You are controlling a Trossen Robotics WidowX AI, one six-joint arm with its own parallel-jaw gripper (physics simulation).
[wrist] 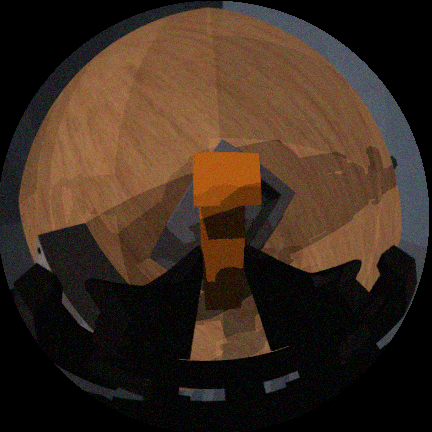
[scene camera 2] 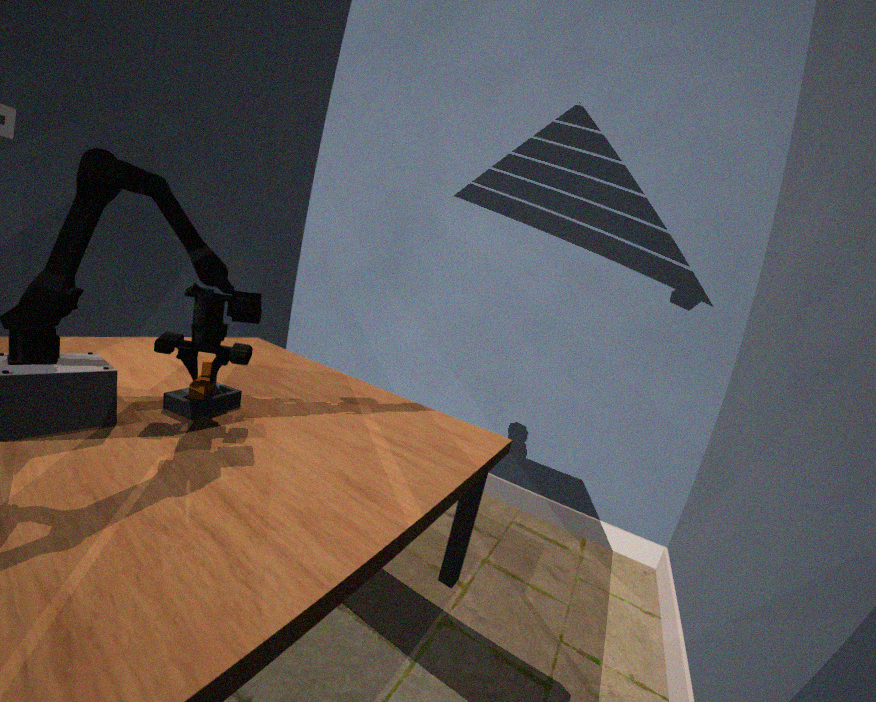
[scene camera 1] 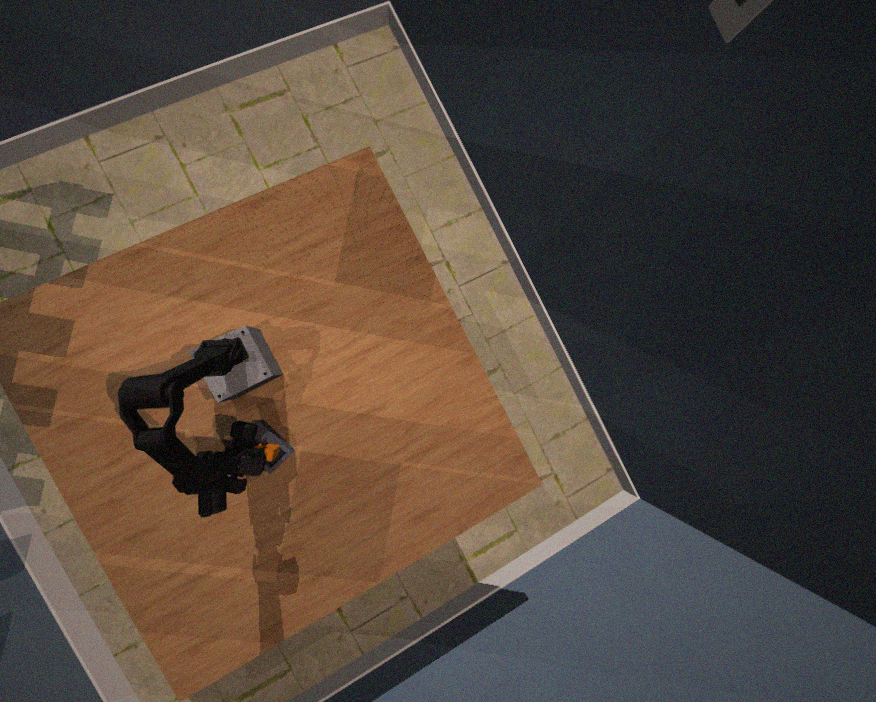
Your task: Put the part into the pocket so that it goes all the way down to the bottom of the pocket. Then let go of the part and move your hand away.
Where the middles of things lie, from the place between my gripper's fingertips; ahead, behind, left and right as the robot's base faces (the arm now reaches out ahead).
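Labels:
Orange part [wrist: 223,182], 1 cm above my hand. Grey pocket block [scene camera 2: 221,397], from my hand 1 cm ahead, 1 cm to the left, 4 cm below.

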